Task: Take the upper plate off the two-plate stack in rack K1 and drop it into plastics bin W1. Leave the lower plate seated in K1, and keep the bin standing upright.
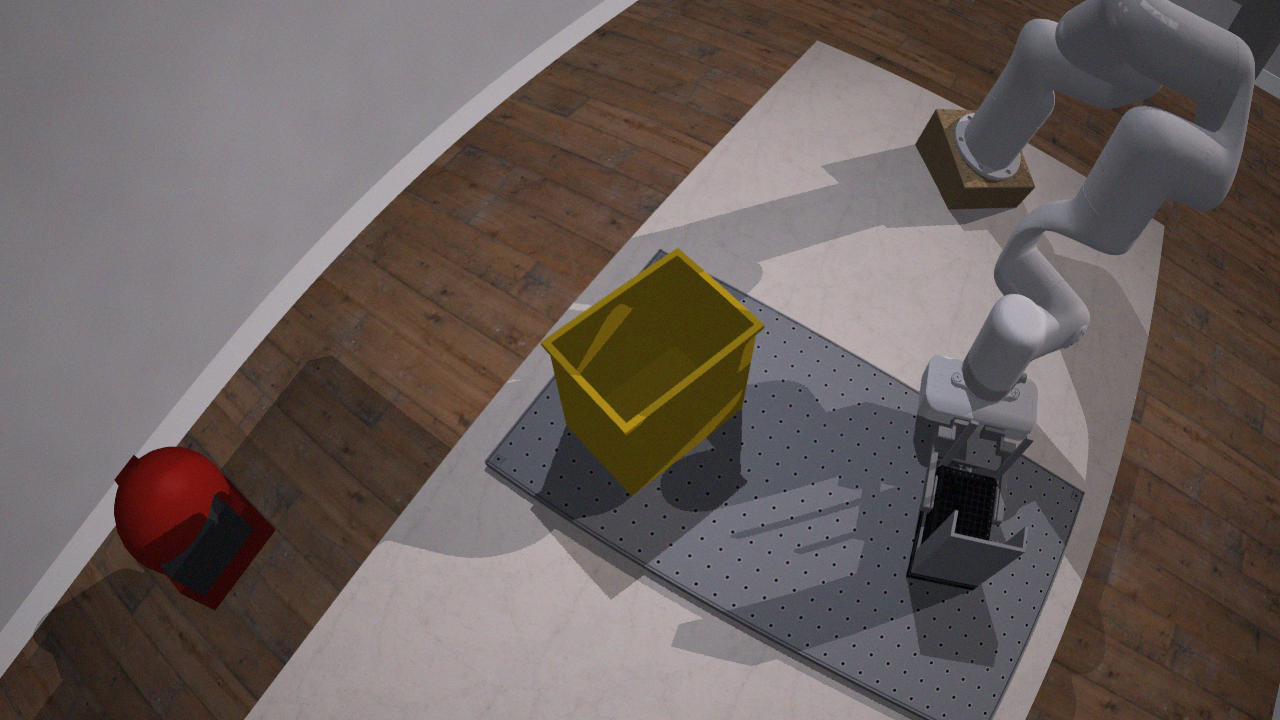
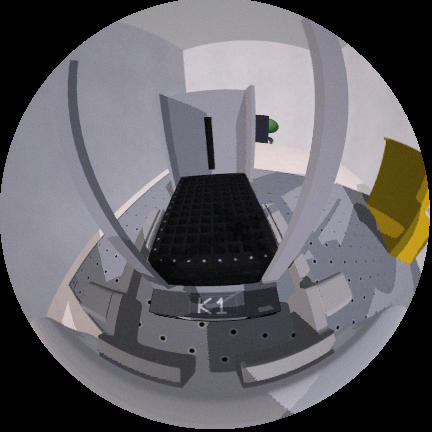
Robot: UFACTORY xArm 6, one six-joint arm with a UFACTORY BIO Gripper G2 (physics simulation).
Labels:
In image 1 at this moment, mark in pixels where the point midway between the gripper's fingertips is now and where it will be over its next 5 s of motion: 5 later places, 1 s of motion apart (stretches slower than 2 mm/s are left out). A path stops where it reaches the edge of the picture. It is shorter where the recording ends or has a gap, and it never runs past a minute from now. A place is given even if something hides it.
My gripper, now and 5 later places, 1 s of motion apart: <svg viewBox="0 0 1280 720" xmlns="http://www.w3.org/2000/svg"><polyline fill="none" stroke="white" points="961,517 975,502 1000,476 1027,448 1038,432 1034,429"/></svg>

